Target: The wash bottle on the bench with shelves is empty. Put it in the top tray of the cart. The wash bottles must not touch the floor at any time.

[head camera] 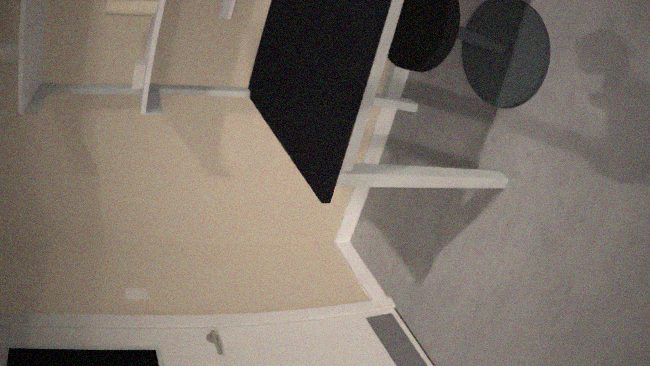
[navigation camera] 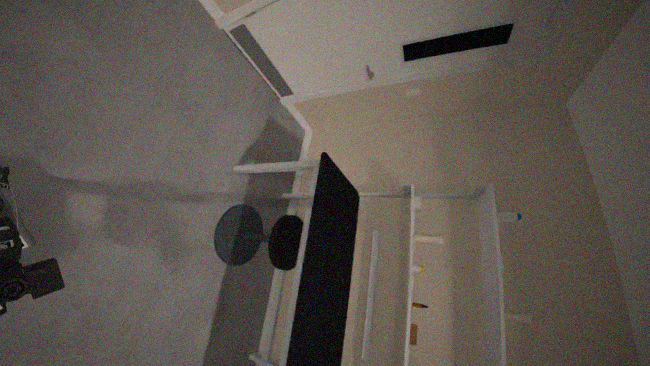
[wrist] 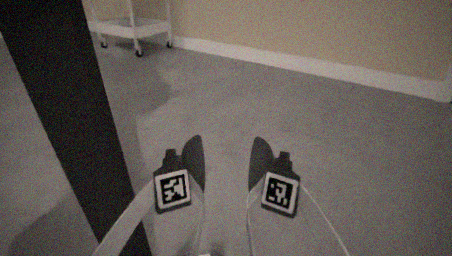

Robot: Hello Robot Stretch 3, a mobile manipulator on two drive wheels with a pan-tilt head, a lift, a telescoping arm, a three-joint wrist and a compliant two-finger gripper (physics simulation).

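Places are measured from the robot's base along level axes (x back, y up, z left), in metres.
Pixels of known places: gripper, fingertip midpoint: (wrist: 227,155).
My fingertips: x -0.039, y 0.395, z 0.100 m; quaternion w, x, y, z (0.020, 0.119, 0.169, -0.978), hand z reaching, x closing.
Observation:
Behind a point stands the place of what it marks.
The bench (head camera: 320,90) {x -1.027, y 0.762, z -0.474 m} (navigation camera: 325,250) {x -0.850, y 0.762, z -0.697 m} has a black top and white legs, with shelves on the wall side; the head and navigation views show it turned sideways. No wash bottle shows on the visible part of the bench top. A pale bottle with a blue cap (navigation camera: 510,216) {x -1.355, y 1.788, z -0.724 m} stands on the upper shelf (navigation camera: 492,240) in the navigation view. The white cart (wrist: 112,30) {x 0.397, y 0.158, z 1.939 m} shows its lower tray and wheels at the upper left of the wrist view; its top tray is out of view. My gripper (wrist: 227,155) {x -0.039, y 0.395, z 0.100 m} is open and empty above the floor, well short of the cart.
A round stool (head camera: 505,50) (navigation camera: 239,235) stands by the bench. The lower shelf (navigation camera: 411,250) holds several small items. A door (head camera: 290,340) {x -1.782, y 0.592, z 0.274 m} (navigation camera: 340,55) {x -1.653, y 0.745, z 0.402 m} is beyond the bench end. A dark post (wrist: 65,100) crosses the left of the wrist view. A skirting board (wrist: 280,60) {x -0.681, y 0.046, z 1.377 m} runs behind.

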